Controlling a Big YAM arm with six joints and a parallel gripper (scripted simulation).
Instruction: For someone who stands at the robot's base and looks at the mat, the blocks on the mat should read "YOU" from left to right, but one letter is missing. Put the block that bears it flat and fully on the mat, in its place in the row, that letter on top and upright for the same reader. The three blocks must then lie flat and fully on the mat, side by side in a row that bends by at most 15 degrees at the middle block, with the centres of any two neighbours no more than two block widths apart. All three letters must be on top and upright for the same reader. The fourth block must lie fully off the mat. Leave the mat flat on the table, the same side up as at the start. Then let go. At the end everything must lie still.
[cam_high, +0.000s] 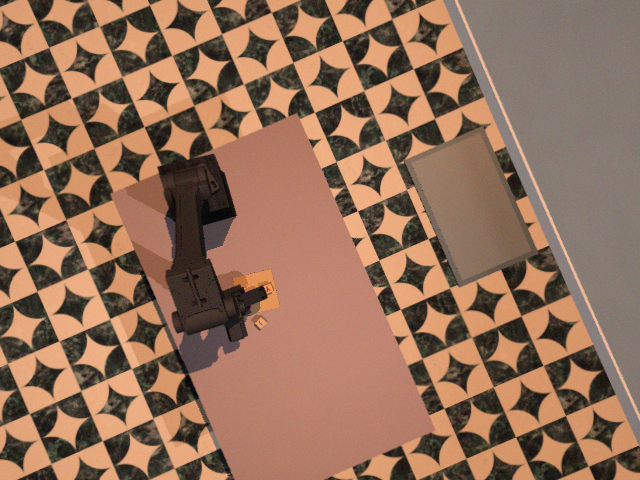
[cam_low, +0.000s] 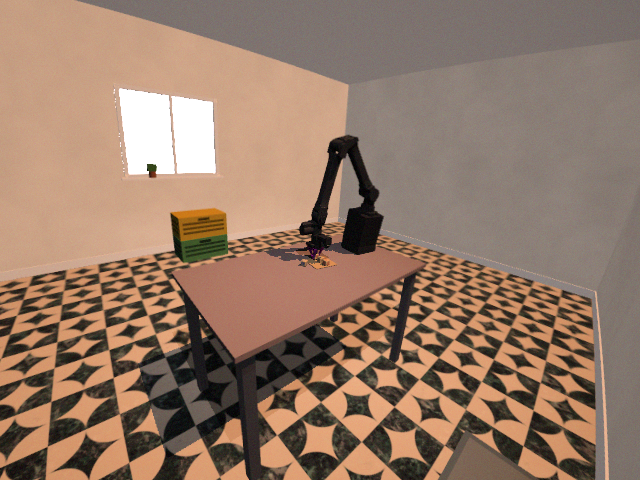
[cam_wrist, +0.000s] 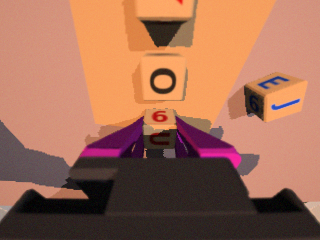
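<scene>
The U block is 10 mm above my hand. The rest, counted from my hand: O block (10 mm ahead, 50 mm to the left); then Y block (20 mm ahead, 100 mm to the left); then mat (10 mm ahead, 50 mm to the left, 20 mm below).
</scene>
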